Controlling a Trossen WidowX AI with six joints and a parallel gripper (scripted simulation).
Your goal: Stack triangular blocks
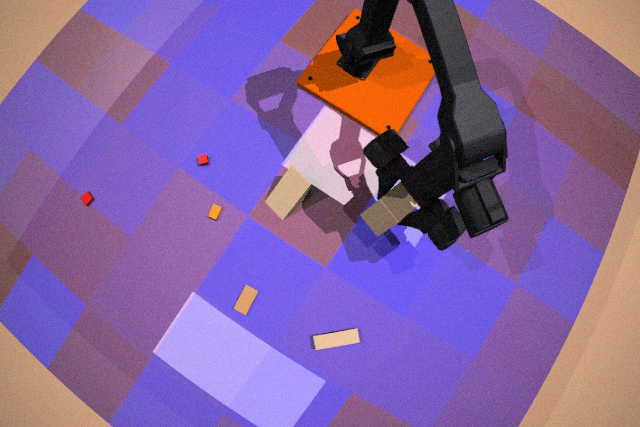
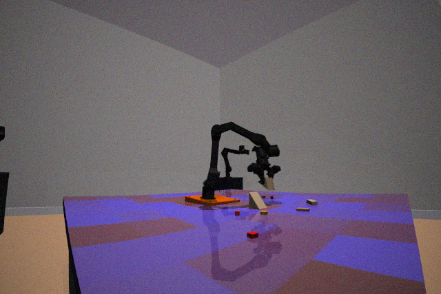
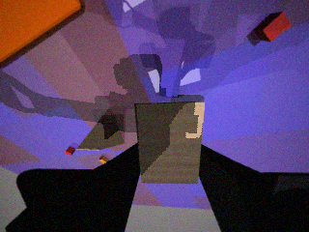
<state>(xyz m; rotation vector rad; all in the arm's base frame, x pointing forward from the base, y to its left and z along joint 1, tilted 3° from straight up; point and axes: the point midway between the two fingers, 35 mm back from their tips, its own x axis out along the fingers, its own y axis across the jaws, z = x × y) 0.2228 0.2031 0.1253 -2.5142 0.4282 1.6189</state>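
The triangular block lies 15 cm to the right of my gripper tip, 8 cm below it and 4 cm ahead of it. Also, from my gripper tip: long pale plank (21 cm ahead, 9 cm below, 5 cm to the left); then small tan plank (25 cm ahead, 11 cm to the right, 9 cm below).
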